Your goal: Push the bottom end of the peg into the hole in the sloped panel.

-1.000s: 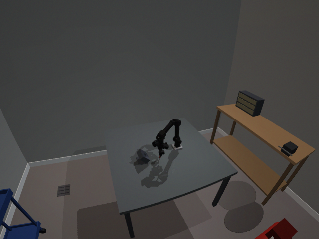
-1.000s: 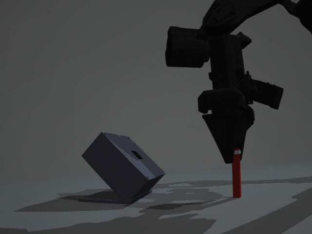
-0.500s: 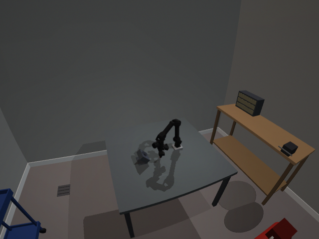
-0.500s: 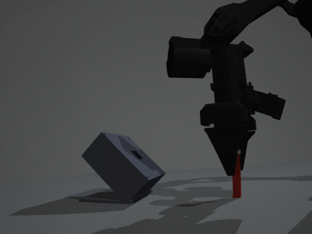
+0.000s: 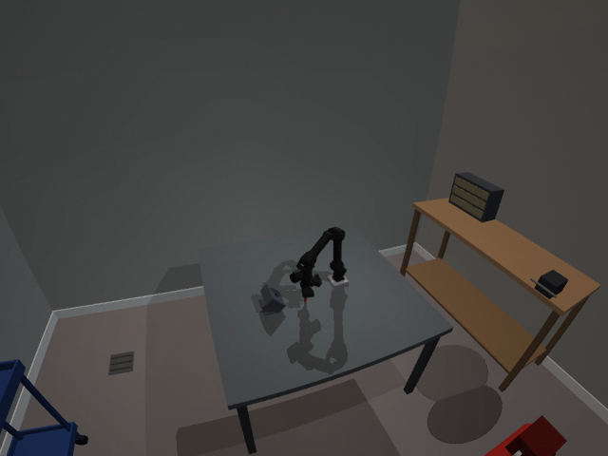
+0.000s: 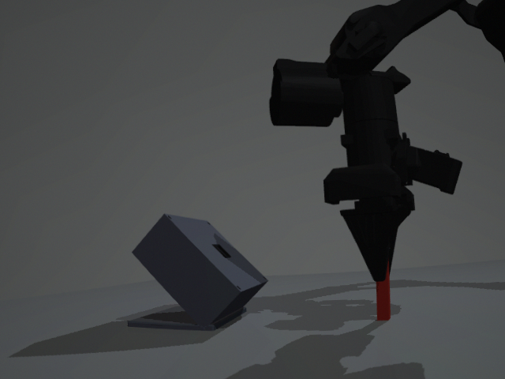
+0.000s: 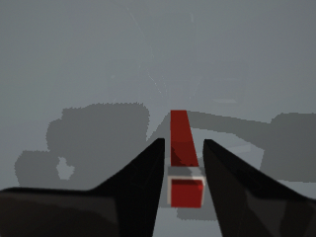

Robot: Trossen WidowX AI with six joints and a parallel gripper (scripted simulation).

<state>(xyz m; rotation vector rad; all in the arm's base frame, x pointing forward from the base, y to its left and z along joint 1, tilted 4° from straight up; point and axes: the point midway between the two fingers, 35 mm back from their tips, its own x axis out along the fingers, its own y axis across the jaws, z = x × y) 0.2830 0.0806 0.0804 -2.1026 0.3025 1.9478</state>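
The sloped grey panel lies 190 mm ahead of my gripper tip, 40 mm to the right of it and 20 mm above it. The rest, counted from my gripper tip: thin base plate 210 mm ahead, 50 mm to the right, 40 mm below; then red square peg 20 mm above.
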